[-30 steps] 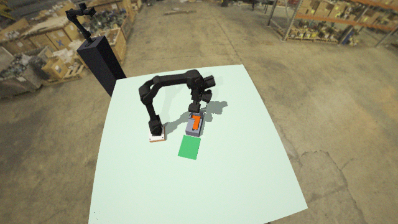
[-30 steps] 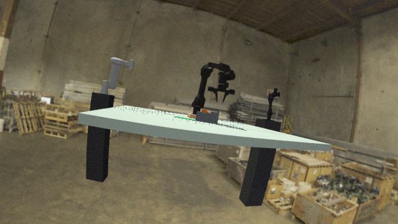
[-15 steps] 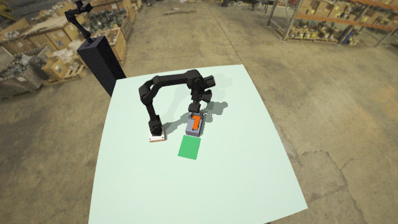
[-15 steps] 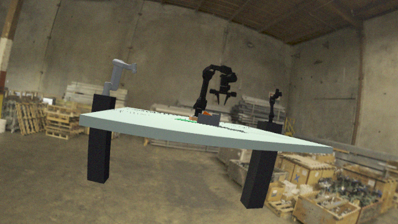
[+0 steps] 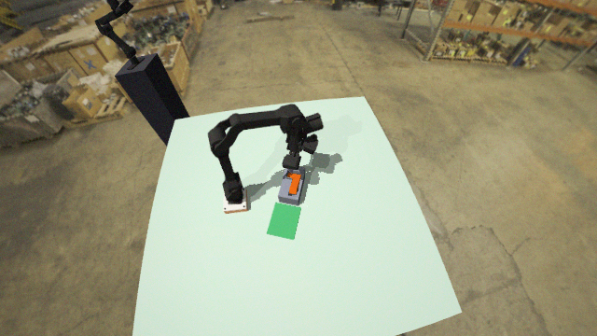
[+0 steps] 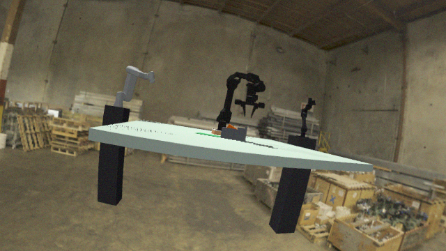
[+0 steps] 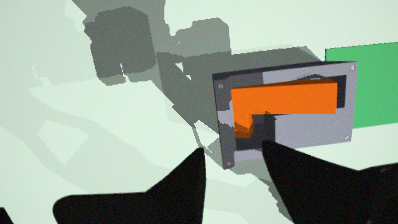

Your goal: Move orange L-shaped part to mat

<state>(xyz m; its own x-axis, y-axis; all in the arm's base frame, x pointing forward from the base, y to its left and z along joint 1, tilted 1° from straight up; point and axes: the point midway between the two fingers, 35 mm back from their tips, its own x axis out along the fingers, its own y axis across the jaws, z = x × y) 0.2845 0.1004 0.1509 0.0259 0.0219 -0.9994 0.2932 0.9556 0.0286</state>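
My gripper tip is now 20 mm past the orange L-shaped part, 40 mm to the left of it and 100 mm above it. Round my gripper tip: green mat: 70 mm behind, 210 mm to the right, 160 mm below.
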